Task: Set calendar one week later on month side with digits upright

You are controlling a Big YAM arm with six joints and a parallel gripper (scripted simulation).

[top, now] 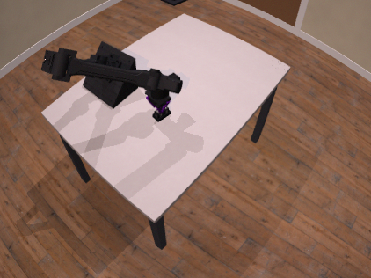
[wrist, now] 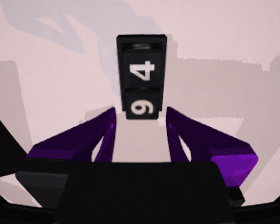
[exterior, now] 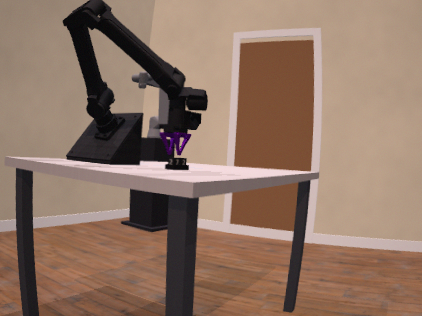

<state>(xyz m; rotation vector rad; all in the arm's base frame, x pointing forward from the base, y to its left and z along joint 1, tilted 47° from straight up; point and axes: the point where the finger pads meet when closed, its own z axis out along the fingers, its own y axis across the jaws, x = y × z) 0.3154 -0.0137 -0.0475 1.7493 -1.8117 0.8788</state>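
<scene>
The black date cube is 30 mm below my hand. Also, from my hand: black tray (50 mm below, 20 mm to the left).
</scene>
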